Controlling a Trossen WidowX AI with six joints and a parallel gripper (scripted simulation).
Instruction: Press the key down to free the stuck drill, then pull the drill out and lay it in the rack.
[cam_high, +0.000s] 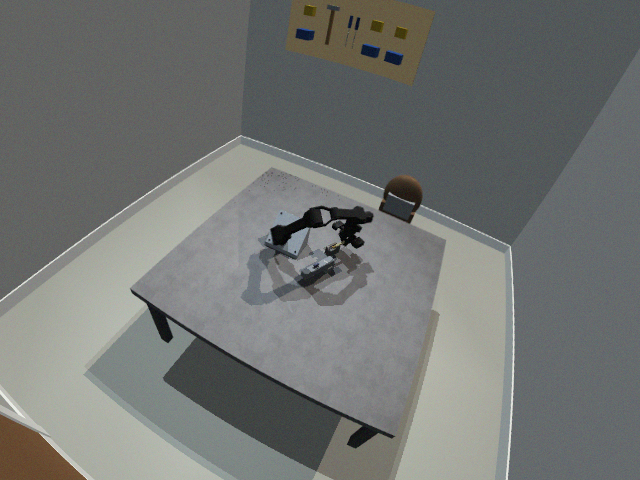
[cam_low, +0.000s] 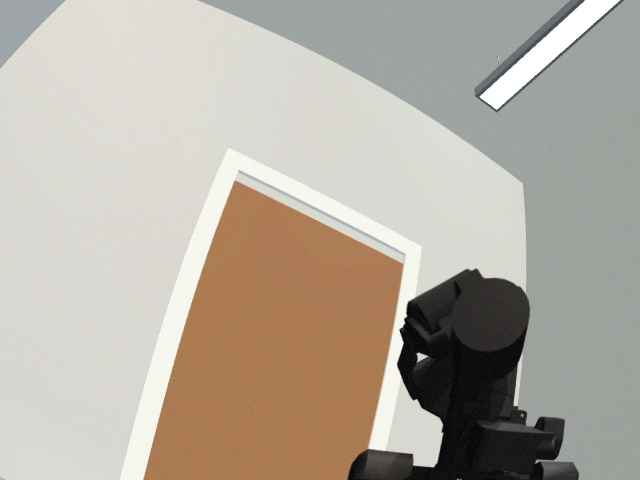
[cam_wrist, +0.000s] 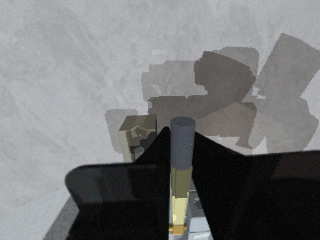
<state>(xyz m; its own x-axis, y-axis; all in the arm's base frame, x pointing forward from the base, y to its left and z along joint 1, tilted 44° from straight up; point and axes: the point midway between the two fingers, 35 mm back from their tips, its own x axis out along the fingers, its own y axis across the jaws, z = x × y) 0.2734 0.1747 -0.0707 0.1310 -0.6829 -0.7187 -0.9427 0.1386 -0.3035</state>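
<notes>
The drill is 10 mm behind my gripper tip, 40 mm to the right of it and 30 mm above it. The rest, counted from my gripper tip: grey fixture block 30 mm behind, 210 mm to the right, 20 mm below; then rack 50 mm behind, 30 mm to the right, 40 mm below; then blue key 40 mm behind, 230 mm to the right.
</notes>
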